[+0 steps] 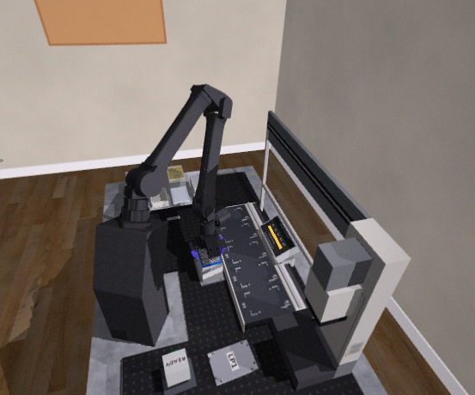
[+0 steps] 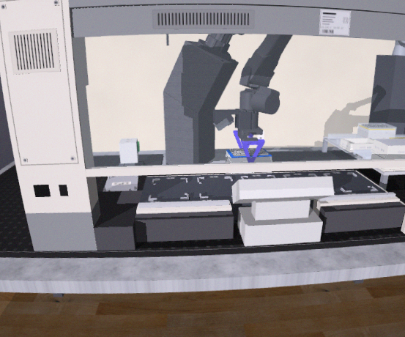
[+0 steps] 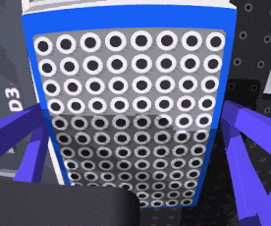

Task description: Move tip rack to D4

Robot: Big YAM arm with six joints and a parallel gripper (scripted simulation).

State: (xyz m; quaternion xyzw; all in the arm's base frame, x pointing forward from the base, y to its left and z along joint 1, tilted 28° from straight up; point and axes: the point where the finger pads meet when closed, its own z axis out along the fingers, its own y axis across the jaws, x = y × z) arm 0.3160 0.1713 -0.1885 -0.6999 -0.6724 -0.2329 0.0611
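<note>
The tip rack is 10 mm below my hand and 10 mm ahead of it. The rest, counted from my hand: shelf label: 380 mm to the left, 100 mm behind, 90 mm below; ready block: 360 mm to the right, 190 mm behind, 10 mm below; regrip nest RG: 90 mm below.
</note>
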